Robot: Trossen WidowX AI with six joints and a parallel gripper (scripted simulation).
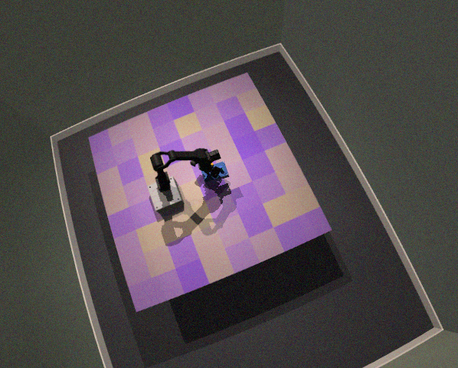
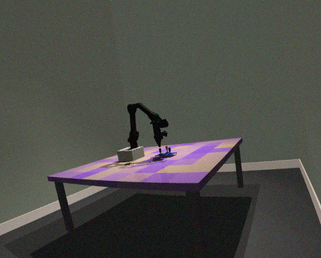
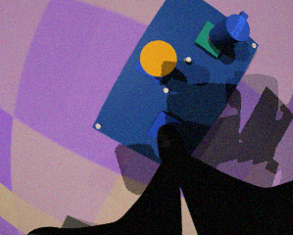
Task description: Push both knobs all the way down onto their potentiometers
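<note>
Now: the black knob 30 mm below my gripper tip.
</note>
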